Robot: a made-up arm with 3 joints. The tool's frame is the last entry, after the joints.
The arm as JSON. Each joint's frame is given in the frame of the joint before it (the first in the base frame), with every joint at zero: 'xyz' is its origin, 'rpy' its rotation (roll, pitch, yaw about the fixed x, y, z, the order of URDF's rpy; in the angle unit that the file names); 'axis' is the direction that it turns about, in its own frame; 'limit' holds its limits. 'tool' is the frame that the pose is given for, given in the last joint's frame.
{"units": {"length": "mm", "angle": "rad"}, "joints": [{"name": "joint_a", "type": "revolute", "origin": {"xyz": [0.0, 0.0, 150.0], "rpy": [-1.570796, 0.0, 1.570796]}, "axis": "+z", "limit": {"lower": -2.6, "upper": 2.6}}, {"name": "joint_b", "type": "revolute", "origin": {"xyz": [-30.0, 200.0, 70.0], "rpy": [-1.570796, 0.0, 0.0]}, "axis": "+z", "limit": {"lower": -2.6, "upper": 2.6}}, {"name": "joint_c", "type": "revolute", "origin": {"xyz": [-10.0, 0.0, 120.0], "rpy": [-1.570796, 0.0, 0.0]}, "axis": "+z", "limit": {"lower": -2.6, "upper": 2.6}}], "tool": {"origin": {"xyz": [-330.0, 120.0, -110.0], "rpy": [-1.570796, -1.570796, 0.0]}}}
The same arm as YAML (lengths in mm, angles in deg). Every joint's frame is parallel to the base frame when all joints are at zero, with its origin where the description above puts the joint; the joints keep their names.
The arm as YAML. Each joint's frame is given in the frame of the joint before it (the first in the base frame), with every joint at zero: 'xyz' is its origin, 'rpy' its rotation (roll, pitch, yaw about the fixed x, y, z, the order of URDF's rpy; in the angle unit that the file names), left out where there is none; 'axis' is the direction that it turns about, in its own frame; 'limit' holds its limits. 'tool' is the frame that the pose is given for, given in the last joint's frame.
units:
  length: mm
  angle: deg
joints:
  - name: joint_a
    type: revolute
    origin:
      xyz: [0.0, 0.0, 150.0]
    axis: [-1.0, 0.0, 0.0]
    limit:
      lower: -148.97
      upper: 148.97
  - name: joint_b
    type: revolute
    origin:
      xyz: [-70.0, -30.0, -200.0]
    axis: [0.0, 0.0, -1.0]
    limit:
      lower: -148.97
      upper: 148.97
  - name: joint_c
    type: revolute
    origin:
      xyz: [0.0, -10.0, -120.0]
    axis: [1.0, 0.0, 0.0]
    limit:
      lower: -148.97
      upper: 148.97
tool:
  origin:
    xyz: [-110.0, -330.0, 120.0]
    rpy: [0.0, 0.0, 0.0]

